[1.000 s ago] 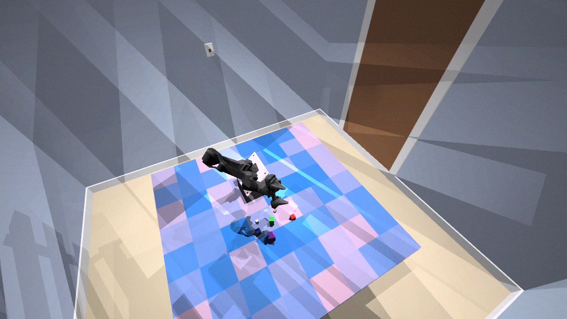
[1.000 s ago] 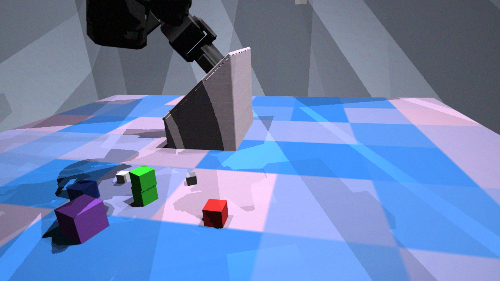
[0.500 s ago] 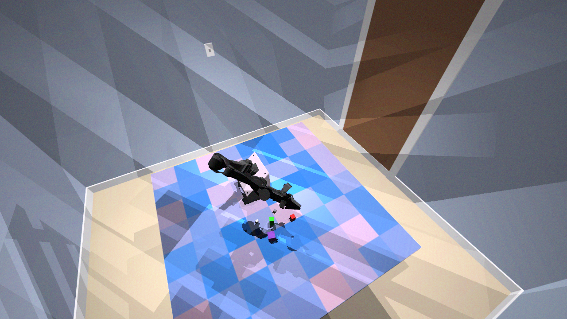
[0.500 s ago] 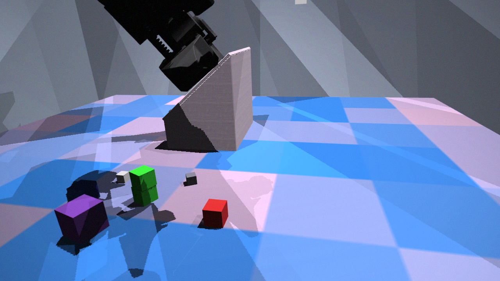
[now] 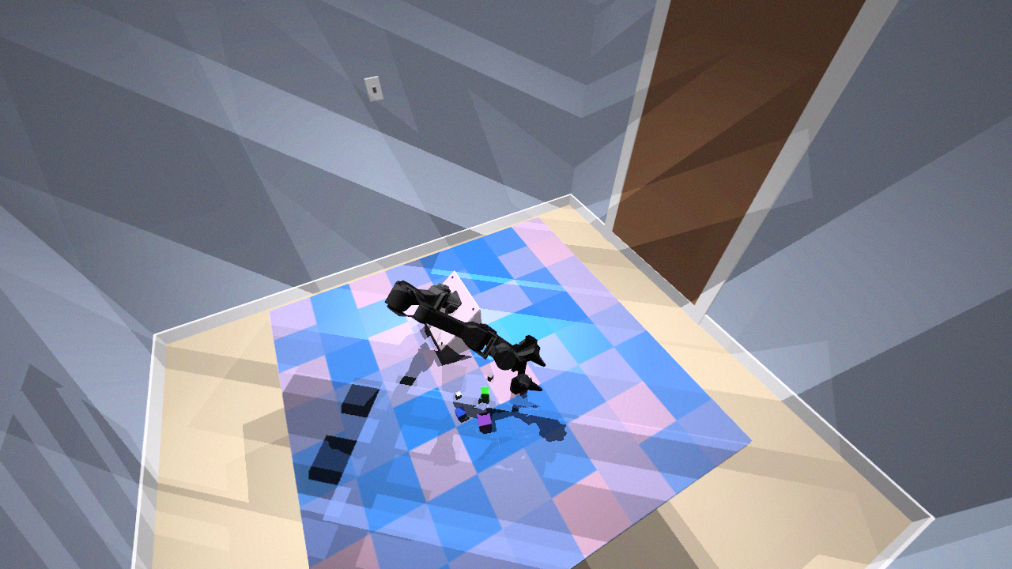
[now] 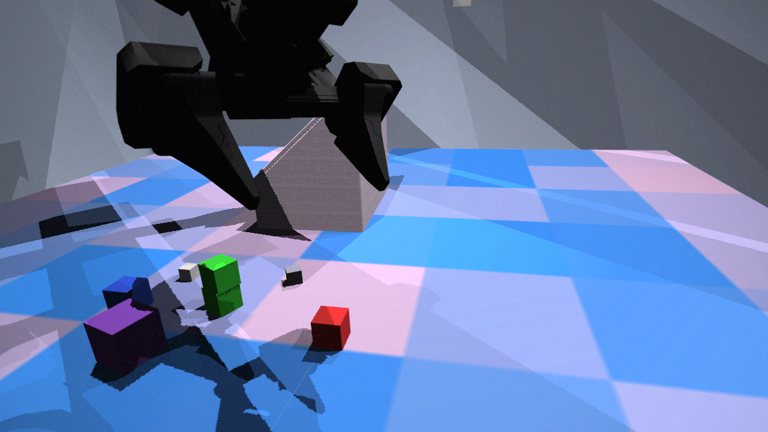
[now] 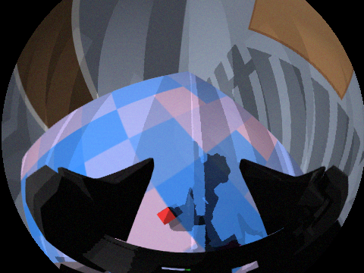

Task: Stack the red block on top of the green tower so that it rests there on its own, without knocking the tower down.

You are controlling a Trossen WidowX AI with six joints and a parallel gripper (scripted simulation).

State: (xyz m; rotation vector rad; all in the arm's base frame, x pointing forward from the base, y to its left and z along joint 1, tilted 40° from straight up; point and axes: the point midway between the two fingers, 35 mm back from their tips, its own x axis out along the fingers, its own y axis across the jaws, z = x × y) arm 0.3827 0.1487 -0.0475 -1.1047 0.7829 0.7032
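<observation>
My gripper tip is now 15 cm above the red block, 6 cm past it and 4 cm to the left of it. Round my gripper tip: small dark grey cube 15 cm below, 15 cm behind, 12 cm to the right; blue block 27 cm to the right, 15 cm below, 6 cm behind; purple block 20 cm to the right, 14 cm below.
</observation>
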